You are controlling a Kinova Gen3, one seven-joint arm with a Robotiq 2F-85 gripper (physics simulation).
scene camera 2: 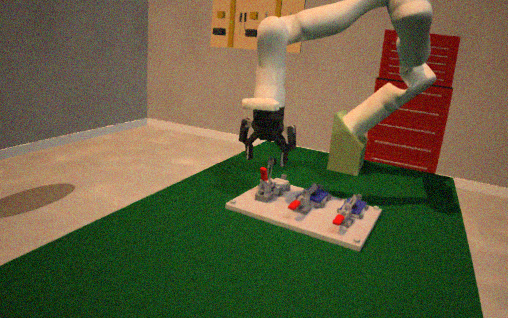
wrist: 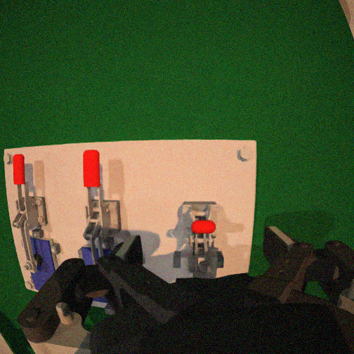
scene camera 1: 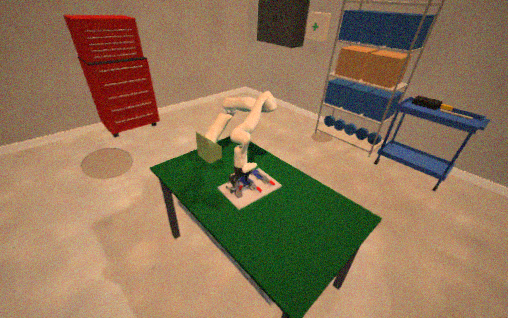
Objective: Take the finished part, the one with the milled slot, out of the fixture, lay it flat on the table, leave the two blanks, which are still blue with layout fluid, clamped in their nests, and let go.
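Pixels of known places: gripper, fingertip midpoint: [scene camera 2: 265,162] [scene camera 1: 240,183]; arm's base at its link origin: [scene camera 2: 351,127] [scene camera 1: 210,139].
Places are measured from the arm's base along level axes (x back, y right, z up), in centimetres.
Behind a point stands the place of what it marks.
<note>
The pale finished part [scene camera 2: 281,183] @[x -39.6, y 8.1, z -11.7 cm] lies in the left nest of the white fixture plate [scene camera 1: 251,198] @[x -53.7, y 5.0, z -14.3 cm] [scene camera 2: 270,212] @[x -53.2, y 4.4, z -14.4 cm] [wrist: 150,185] in the second scene view; its slot cannot be made out. Its clamp's red handle [scene camera 2: 263,173] @[x -49.1, y 9.3, z -6.5 cm] [wrist: 203,226] stands upright, with the clamp arm [scene camera 2: 271,166] raised. The middle blue blank [scene camera 2: 318,195] @[x -40.0, y -3.1, z -12.2 cm] [wrist: 88,256] and the outer blue blank [scene camera 2: 356,207] @[x -40.1, y -13.6, z -12.7 cm] [wrist: 42,255] sit under clamps with handles lying low. My gripper [scene camera 2: 266,159] @[x -48.2, y 9.4, z -3.8 cm] [wrist: 203,245] is open and empty, above the finished part's nest. In the wrist view the gripper hides that part.
The plate lies on the green table [scene camera 1: 300,220] @[x -82.9, y -6.9, z -15.8 cm] [scene camera 2: 175,265] @[x -82.3, y 9.6, z -15.9 cm] [wrist: 175,75]. The two low red handles [scene camera 2: 294,205] @[x -54.1, y -1.9, z -10.3 cm] [scene camera 2: 338,219] @[x -54.0, y -12.6, z -10.8 cm] point away from the arm's base [scene camera 1: 208,148] @[x -5.4, y 5.1, z -2.8 cm] [scene camera 2: 344,150] @[x -5.6, y -0.1, z -7.6 cm]. A red tool chest [scene camera 1: 120,90] [scene camera 2: 410,130] stands on the floor beyond the table.
</note>
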